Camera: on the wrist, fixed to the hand. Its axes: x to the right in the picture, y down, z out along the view.
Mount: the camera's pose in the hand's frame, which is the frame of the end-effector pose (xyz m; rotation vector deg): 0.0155 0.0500 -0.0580 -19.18 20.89 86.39
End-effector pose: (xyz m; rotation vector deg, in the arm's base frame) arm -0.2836 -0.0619 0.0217 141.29 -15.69 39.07
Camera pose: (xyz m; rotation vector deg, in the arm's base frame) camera -0.3108 -0.0708 0.0944 79.71 -111.26 81.56
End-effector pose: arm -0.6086 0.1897 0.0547 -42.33 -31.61 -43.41
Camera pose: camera -0.5501 0.1644 0.0096 -59.45 29.67 26.18
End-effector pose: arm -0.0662 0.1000 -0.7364 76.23 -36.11 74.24
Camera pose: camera -0.1265 0.1463 -0.7184 6.75 -92.39 134.22
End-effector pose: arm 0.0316 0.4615 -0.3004 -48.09 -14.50 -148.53
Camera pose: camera 0.0113 0.3947 -0.3354 -18.90 39.28 -72.60
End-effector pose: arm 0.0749 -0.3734 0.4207 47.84 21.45 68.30
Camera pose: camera 0.0091 -0.3314 0.4222 29.65 -16.13 156.24
